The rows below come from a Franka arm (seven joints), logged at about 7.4 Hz.
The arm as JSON. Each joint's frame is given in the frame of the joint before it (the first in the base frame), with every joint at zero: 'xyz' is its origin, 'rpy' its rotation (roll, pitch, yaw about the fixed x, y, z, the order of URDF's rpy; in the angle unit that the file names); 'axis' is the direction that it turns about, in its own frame. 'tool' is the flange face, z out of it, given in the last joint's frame.
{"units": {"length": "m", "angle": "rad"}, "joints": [
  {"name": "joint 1", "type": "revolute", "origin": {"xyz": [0.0, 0.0, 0.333], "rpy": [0.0, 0.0, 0.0]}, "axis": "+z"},
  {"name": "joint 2", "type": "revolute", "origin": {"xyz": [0.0, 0.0, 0.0], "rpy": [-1.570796, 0.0, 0.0]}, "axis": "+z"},
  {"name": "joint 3", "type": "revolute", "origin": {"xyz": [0.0, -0.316, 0.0], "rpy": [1.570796, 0.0, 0.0]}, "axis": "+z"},
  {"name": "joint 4", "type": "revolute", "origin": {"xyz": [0.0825, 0.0, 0.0], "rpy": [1.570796, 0.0, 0.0]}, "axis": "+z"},
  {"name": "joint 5", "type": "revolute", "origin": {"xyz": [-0.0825, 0.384, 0.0], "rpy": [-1.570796, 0.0, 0.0]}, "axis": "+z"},
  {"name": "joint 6", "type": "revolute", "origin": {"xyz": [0.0, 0.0, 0.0], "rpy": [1.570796, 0.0, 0.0]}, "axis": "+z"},
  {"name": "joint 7", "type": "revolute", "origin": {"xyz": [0.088, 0.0, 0.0], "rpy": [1.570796, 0.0, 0.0]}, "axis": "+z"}
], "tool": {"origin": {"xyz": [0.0, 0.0, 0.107], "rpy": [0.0, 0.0, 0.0]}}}
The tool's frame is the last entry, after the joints.
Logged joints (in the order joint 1, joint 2, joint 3, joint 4, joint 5, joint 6, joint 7), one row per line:
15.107, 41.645, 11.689, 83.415, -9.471, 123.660, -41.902
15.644, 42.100, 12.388, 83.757, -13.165, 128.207, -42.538
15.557, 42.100, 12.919, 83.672, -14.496, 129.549, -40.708
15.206, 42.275, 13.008, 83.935, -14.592, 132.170, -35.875
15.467, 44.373, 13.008, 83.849, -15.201, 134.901, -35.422
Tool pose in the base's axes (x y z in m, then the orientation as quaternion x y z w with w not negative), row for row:
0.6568, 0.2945, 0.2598, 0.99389, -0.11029, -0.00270, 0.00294
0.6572, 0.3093, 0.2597, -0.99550, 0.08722, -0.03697, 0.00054
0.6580, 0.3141, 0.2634, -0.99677, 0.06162, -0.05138, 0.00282
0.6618, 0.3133, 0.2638, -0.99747, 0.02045, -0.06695, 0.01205
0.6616, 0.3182, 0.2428, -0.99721, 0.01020, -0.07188, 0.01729
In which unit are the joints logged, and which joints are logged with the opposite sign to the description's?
The joints are logged in degrees. Opposite sign: joint 4, joint 7.
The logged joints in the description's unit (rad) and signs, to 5 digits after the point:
0.26367, 0.72684, 0.20401, -1.45587, -0.16530, 2.15827, 0.73133
0.27304, 0.73478, 0.21621, -1.46184, -0.22977, 2.23763, 0.74243
0.27152, 0.73478, 0.22548, -1.46035, -0.25300, 2.26106, 0.71049
0.26539, 0.73784, 0.22703, -1.46494, -0.25468, 2.30680, 0.62614
0.26995, 0.77445, 0.22703, -1.46344, -0.26531, 2.35447, 0.61823

